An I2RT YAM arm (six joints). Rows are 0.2 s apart.
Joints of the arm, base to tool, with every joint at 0 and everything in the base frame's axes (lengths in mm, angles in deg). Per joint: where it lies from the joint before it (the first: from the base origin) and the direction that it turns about. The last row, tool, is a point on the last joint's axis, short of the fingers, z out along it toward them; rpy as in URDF.
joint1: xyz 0 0 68 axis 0 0 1
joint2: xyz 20 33.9 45.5 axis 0 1 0
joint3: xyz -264 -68.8 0 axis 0 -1 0
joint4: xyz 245 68.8 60 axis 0 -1 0
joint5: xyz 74 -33.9 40.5 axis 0 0 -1
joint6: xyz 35.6 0 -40.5 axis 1 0 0
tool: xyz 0 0 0 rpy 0 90 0
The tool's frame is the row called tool.
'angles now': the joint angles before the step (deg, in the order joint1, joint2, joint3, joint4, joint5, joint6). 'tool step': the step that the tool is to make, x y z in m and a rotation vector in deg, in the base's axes. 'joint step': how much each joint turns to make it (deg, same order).
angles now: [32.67 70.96 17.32 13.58 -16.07 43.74]
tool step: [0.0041 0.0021 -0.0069 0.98 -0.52 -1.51]
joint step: [0.01 3.40 -0.71 5.47 0.83 1.44]
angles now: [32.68 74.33 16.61 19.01 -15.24 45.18]
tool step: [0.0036 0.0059 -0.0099 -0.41 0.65 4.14]
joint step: [0.33 4.97 0.62 2.86 -2.95 -2.52]
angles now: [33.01 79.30 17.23 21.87 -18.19 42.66]
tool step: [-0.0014 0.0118 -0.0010 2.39 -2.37 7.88]
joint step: [1.96 2.66 0.32 4.43 -5.01 -3.45]
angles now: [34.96 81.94 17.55 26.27 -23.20 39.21]
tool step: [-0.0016 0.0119 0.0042 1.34 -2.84 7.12]
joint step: [2.12 0.94 1.26 1.13 -3.61 -3.86]
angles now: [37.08 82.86 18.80 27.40 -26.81 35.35]
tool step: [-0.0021 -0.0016 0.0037 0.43 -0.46 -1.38]
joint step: [0.17 -1.77 -0.58 -0.09 1.21 1.07]
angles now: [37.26 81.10 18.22 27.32 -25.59 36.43]
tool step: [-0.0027 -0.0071 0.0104 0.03 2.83 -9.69]
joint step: [-0.01 -5.50 -0.38 -4.51 6.91 7.56]
